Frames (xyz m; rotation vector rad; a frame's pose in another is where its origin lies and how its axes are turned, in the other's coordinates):
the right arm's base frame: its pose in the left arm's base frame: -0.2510 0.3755 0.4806 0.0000 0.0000 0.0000
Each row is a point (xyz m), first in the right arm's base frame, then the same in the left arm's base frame.
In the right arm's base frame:
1: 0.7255 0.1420 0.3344
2: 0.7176 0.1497 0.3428
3: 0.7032 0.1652 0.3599
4: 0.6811 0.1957 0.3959
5: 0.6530 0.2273 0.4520
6: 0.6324 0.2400 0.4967
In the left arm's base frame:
1: 0.4745 0.5175 0.8150
2: 0.4666 0.5252 0.8234
3: 0.4522 0.5407 0.8405
4: 0.4301 0.5712 0.8765
5: 0.4020 0.6028 0.9326
6: 0.3814 0.6155 0.9773

